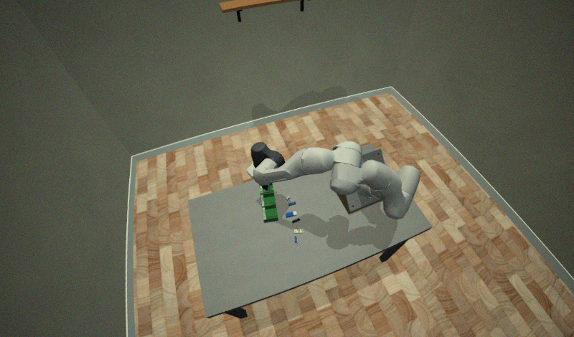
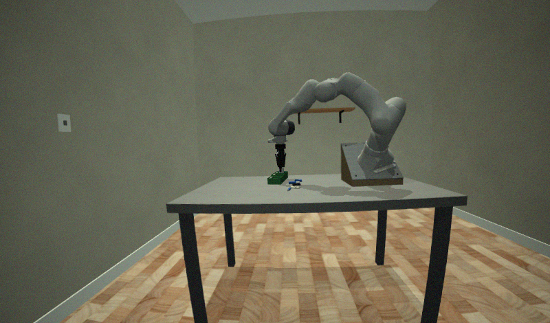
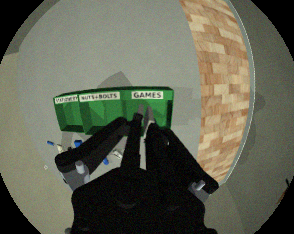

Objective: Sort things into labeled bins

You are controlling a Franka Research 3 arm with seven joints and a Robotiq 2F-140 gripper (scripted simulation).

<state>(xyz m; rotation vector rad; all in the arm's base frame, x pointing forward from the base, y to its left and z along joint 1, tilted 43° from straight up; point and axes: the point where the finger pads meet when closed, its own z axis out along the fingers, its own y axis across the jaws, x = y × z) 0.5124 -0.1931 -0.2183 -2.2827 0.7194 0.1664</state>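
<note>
Right now my hand is 30 mm short of the green bin, 70 mm to the right of it and 30 mm above it. The rest, counted from my hand: blue-and-white piece 70 mm behind, 210 mm to the left, 40 mm below; black piece 70 mm behind, 260 mm to the left, 40 mm below; pale grey piece 100 mm behind, 100 mm to the left, 40 mm below.
</note>
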